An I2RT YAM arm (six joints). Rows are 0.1 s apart.
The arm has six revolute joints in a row. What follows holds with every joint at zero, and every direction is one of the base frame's. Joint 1 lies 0.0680 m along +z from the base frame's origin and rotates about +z. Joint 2 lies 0.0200 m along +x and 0.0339 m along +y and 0.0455 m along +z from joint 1 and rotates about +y. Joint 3 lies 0.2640 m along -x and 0.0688 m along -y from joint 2 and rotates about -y. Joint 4 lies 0.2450 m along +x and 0.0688 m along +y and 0.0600 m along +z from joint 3 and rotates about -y. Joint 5 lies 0.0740 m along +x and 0.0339 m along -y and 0.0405 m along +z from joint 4 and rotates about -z. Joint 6 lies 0.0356 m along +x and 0.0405 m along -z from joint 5 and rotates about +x. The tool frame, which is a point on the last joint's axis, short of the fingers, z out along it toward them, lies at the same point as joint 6; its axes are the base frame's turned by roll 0.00, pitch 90.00 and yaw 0.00 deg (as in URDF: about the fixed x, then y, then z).
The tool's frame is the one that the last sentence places.
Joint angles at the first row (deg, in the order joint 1, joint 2, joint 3, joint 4, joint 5, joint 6):
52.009 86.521 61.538 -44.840 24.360 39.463
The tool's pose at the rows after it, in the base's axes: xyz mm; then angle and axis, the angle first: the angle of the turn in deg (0 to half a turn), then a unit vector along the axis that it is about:
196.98, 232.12, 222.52, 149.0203, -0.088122, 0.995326, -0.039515
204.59, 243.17, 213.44, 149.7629, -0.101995, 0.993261, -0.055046
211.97, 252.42, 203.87, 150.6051, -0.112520, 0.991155, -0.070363
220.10, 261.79, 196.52, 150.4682, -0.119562, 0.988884, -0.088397
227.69, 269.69, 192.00, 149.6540, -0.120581, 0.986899, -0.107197
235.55, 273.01, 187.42, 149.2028, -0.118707, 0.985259, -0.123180
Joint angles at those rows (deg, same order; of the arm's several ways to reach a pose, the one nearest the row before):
52.555 90.716 64.465 -44.795 25.387 38.130
52.730 94.607 66.609 -44.599 25.912 36.972
52.730 98.236 68.597 -44.576 26.392 36.053
52.730 101.712 71.024 -44.642 27.835 35.288
52.708 104.597 73.494 -44.992 29.889 35.047
52.161 106.739 75.134 -45.123 31.397 34.675

